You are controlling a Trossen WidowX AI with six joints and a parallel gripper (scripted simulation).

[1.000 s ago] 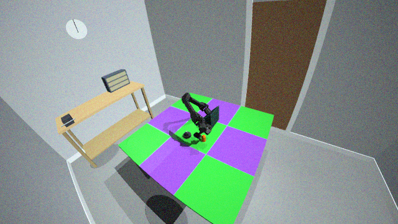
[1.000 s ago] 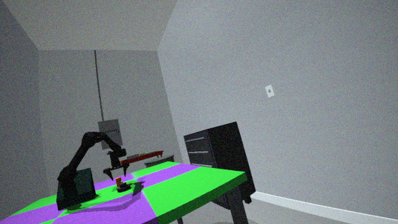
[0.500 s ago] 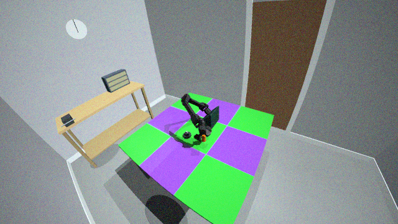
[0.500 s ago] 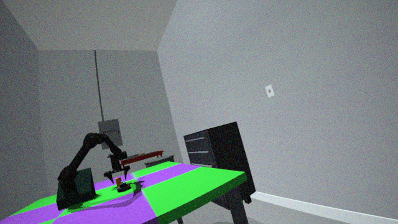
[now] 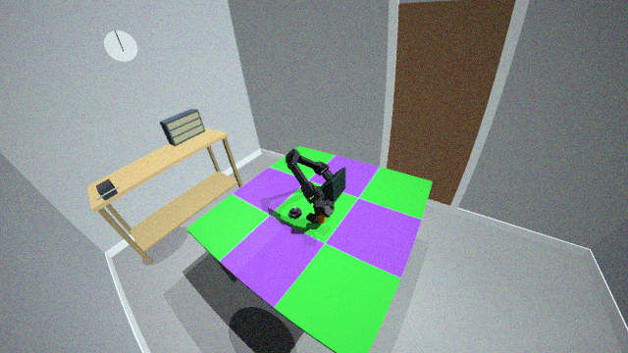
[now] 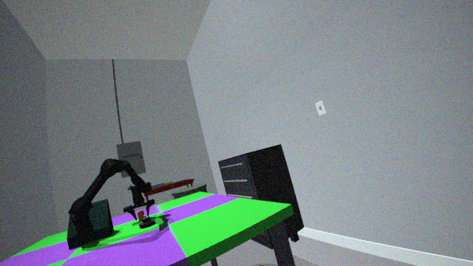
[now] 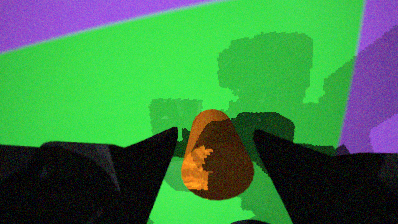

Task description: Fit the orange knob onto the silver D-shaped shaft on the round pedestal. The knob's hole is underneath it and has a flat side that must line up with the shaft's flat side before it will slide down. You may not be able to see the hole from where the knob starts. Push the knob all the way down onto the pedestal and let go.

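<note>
My gripper tip is now 19 cm to the left of the pedestal, 2 cm below it and 2 cm short of it. Also, from my gripper tip: orange knob (3 cm above).
</note>
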